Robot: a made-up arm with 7 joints.
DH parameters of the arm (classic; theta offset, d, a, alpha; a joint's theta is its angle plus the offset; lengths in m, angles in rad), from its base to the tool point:
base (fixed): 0 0 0 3.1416
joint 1: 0 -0.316 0 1.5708
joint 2: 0 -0.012 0 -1.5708
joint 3: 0 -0.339 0 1.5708
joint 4: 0 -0.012 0 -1.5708
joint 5: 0 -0.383 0 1.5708
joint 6: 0 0 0 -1.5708
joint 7: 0 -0.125 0 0
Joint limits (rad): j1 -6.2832..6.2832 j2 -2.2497..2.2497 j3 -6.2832..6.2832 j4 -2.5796..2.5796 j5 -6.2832..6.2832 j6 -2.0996..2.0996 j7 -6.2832..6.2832
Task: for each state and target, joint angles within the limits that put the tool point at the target. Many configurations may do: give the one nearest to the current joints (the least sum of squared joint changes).
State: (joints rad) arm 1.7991 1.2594 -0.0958 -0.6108 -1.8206 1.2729 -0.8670
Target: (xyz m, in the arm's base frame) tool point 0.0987 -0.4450 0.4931
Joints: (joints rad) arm 1.7424 1.9436 0.2599 -1.4538 -2.0175 1.8238 -0.8670
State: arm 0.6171 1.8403 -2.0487 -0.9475 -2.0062 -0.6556 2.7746
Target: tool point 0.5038 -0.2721 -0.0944
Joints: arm 0.0907 1.6699 -2.3486 -1.1377 -1.9422 -0.9123 2.7746
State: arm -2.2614 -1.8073 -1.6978 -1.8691 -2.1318 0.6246 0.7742
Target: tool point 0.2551 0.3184 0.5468
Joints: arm -2.6905 -1.4579 -2.1663 -1.9716 -2.1774 0.4753 0.7742
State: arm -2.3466 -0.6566 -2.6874 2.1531 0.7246 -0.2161 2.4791
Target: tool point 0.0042 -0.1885 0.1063
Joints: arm -2.3446 -0.6265 -2.6345 2.5796 0.7300 -0.0345 2.4791
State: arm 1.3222 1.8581 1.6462 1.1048 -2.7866 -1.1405 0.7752
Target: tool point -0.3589 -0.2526 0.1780
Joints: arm 1.3225 1.9963 1.3229 1.6193 -2.9239 -1.3771 0.7752
